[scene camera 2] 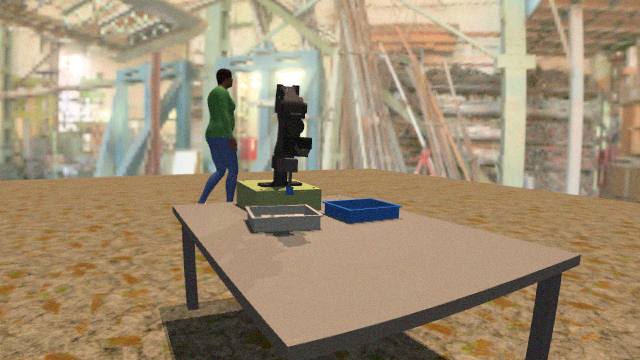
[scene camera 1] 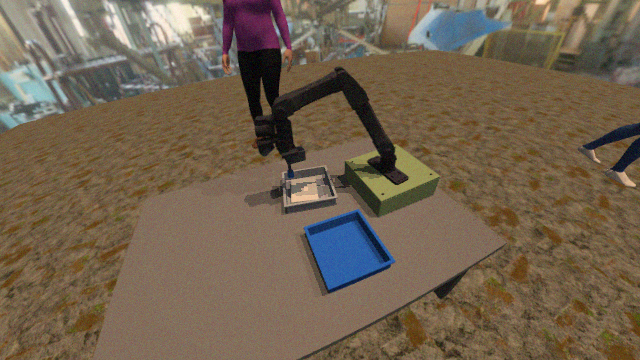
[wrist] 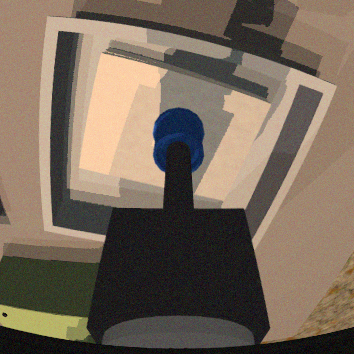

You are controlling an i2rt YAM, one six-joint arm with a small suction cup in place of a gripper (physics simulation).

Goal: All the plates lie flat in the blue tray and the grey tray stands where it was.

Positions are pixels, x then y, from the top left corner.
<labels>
A blue tray shows in scene camera 2 and in scene camera 1; in the wrist view it is out of frame. A grey tray shows in scene camera 2 (pixel 311 219), in scene camera 1 and in the wrist view. One and the same spot on the blue tray: (scene camera 2: pixel 355 210) is (scene camera 1: pixel 305 232). The same spot on the grey tray: (scene camera 1: pixel 327 195) is (wrist: pixel 112 194).
</labels>
